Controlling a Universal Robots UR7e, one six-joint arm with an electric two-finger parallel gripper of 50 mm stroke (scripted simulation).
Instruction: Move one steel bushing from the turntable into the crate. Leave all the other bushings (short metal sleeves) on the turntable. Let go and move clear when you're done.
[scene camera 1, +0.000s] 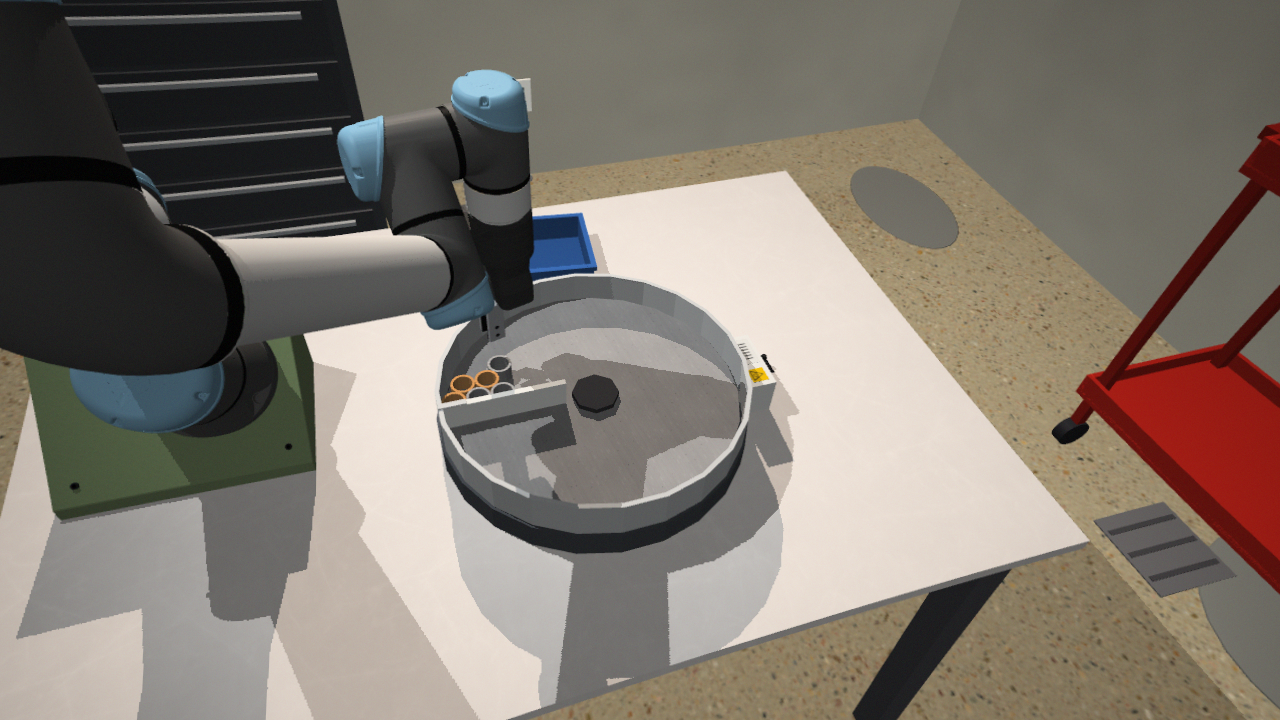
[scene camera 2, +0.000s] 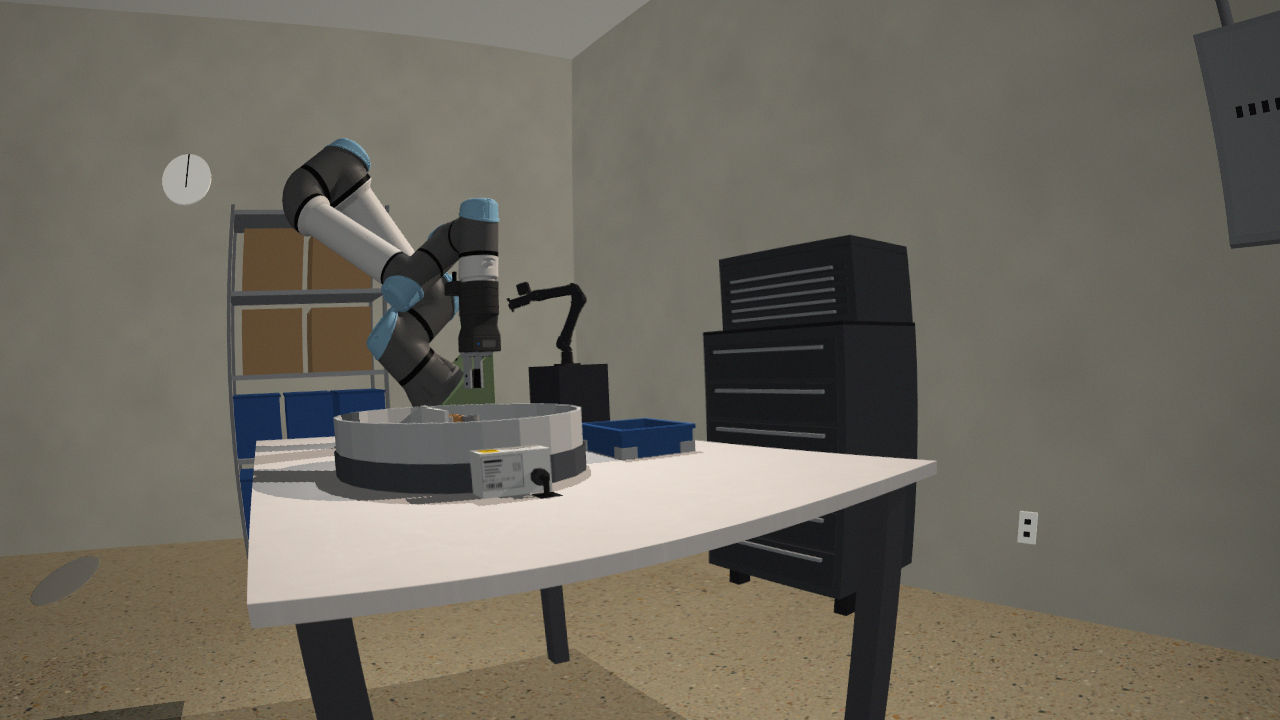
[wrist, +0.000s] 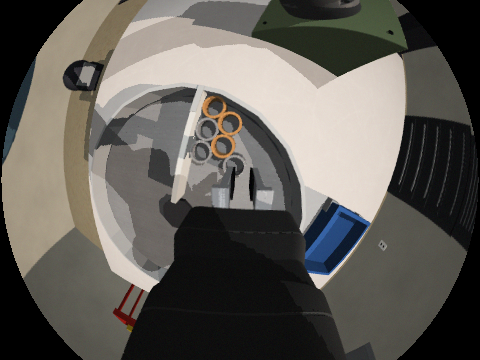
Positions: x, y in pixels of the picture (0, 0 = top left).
Labels:
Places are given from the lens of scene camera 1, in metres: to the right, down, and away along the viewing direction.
my gripper (scene camera 1: 492, 332): -0.20, -0.04, 1.07
blue crate (scene camera 1: 562, 245): -0.14, -0.20, 1.40

